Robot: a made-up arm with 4 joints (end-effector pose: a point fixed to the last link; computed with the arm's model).
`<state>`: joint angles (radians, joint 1 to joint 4).
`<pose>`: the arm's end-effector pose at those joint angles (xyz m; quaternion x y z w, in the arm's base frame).
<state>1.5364 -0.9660 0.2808 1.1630</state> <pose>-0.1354 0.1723 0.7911 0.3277 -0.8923 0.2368 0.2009</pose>
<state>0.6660 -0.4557 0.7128 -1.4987</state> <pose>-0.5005 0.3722 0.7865 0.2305 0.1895 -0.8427 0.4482</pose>
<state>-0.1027 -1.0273 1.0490 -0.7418</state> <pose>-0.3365 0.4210 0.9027 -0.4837 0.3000 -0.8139 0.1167</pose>
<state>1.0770 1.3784 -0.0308 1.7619</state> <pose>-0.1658 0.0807 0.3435 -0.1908 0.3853 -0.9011 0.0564</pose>
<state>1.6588 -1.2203 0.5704 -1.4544</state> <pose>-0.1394 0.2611 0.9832 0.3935 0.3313 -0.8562 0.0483</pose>
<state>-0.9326 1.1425 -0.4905 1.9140</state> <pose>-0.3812 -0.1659 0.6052 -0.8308 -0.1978 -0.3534 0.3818</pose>
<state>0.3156 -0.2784 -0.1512 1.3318</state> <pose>-0.3649 0.0868 0.6769 0.8390 -0.4142 0.3481 0.0583</pose>
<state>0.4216 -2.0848 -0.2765 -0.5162</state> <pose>0.0209 0.0092 0.6659 0.4488 -0.8332 0.2840 0.1542</pose>
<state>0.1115 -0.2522 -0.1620 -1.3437</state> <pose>-0.4671 -0.0687 0.7890 0.0353 0.5169 -0.4064 0.7526</pose>
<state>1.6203 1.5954 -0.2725 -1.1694</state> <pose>-0.1079 -0.0736 0.2800 0.2094 -0.6611 -0.3485 0.6306</pose>
